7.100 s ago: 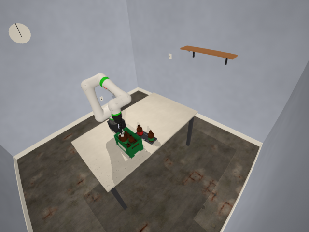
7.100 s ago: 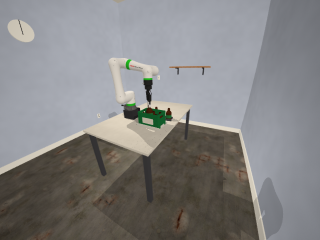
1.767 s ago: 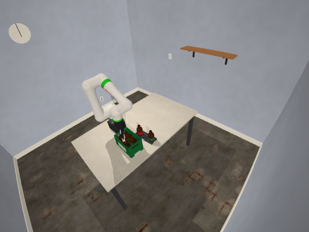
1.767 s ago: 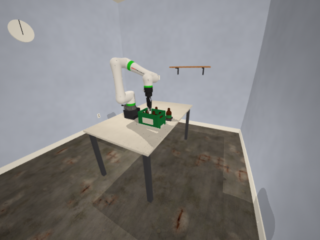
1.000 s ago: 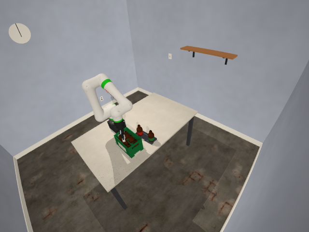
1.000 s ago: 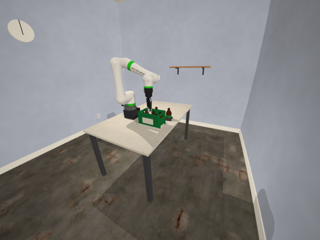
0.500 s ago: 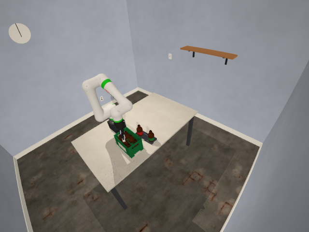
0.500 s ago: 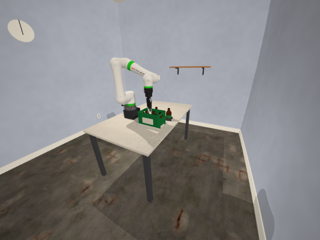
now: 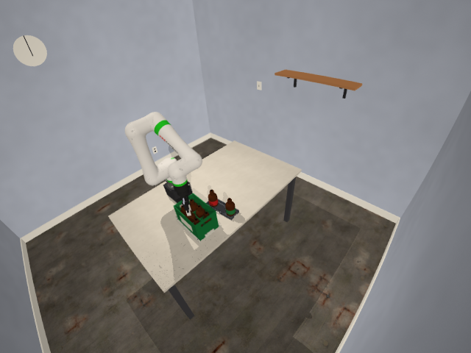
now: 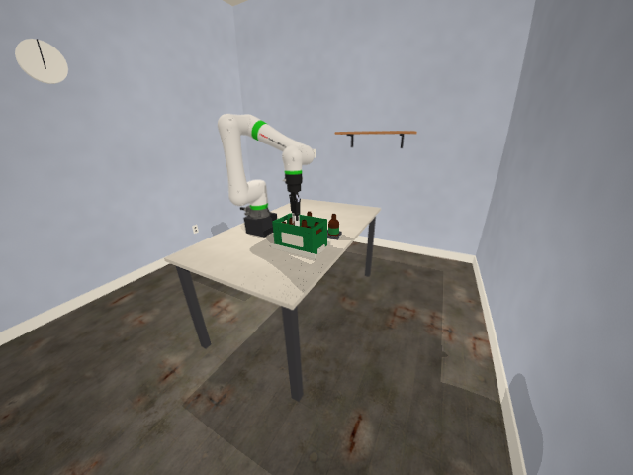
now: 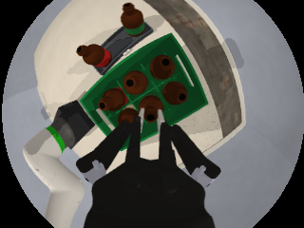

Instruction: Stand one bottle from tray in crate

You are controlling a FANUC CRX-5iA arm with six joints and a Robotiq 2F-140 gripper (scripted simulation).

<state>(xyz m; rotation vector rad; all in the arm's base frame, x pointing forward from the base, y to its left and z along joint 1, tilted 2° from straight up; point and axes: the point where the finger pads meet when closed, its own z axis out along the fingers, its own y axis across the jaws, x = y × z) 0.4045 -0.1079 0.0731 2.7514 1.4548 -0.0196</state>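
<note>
The green crate is 110 mm below my hand and 40 mm to the left of it. The rest, counted from my hand: dark tray (270 mm to the left, 180 mm below).
</note>
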